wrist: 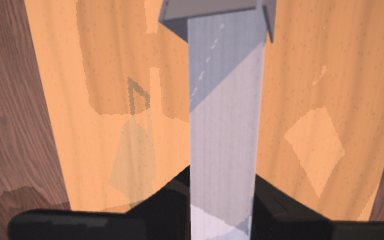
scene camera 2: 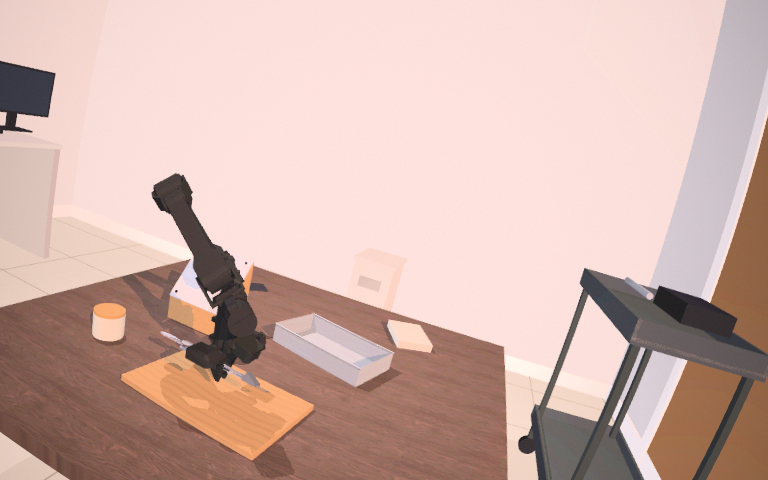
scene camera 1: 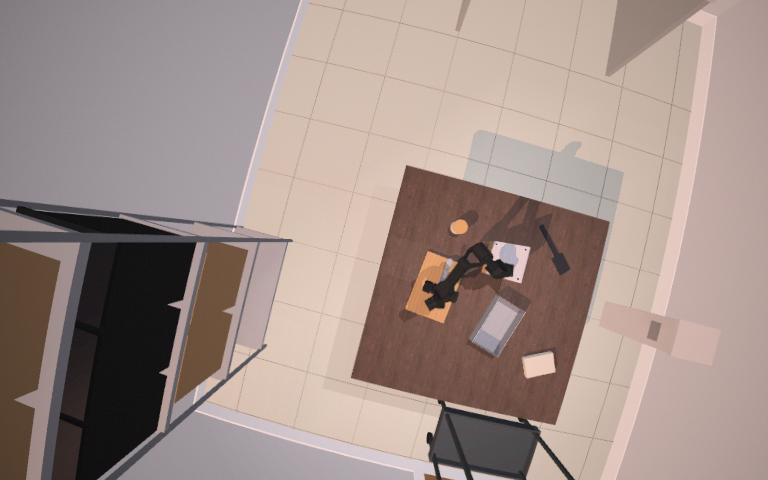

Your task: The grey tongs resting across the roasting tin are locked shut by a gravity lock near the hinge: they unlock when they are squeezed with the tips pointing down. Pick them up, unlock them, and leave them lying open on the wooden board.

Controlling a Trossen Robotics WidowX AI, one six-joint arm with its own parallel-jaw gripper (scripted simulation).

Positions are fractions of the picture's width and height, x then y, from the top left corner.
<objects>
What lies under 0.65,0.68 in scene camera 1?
A grey roasting tin.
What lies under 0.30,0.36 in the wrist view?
A wooden board.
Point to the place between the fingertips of my gripper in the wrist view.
0.56,0.71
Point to a beige block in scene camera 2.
At 0.53,0.70
</objects>
